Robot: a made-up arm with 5 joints.
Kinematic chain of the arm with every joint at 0, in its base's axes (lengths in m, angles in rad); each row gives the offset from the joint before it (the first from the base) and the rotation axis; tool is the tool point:
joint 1: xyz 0 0 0.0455 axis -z
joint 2: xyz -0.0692 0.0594 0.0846 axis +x
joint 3: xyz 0 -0.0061 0.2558 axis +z
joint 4: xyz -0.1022 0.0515 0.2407 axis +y
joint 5: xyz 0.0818 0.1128 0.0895 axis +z
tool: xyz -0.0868 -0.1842 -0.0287
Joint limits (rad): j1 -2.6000..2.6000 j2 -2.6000..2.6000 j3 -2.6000..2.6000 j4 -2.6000..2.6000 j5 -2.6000..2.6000
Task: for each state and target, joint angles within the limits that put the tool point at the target. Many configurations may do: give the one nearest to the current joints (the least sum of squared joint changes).
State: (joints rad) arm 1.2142 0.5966 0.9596 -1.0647 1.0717
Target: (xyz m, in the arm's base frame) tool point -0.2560 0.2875 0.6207
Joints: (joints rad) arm 2.0610 0.5359 0.7422 -1.2378 0.6653
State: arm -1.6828 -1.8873 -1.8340 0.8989 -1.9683
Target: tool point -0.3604 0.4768 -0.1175
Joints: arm -1.1457 -2.0673 -1.7058 1.0147 -2.2961
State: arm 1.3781 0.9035 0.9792 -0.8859 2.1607
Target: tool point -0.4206 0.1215 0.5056
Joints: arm 1.6238 1.2799 1.0262 -0.0561 1.9056
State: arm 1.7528 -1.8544 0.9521 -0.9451 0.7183
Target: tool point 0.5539 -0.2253 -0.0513
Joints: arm 2.1423 -2.1778 1.1144 -1.0853 0.1019
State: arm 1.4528 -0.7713 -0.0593 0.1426 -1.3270
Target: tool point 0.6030 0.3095 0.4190
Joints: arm 1.4935 -0.7527 0.0762 0.4354 -1.4876
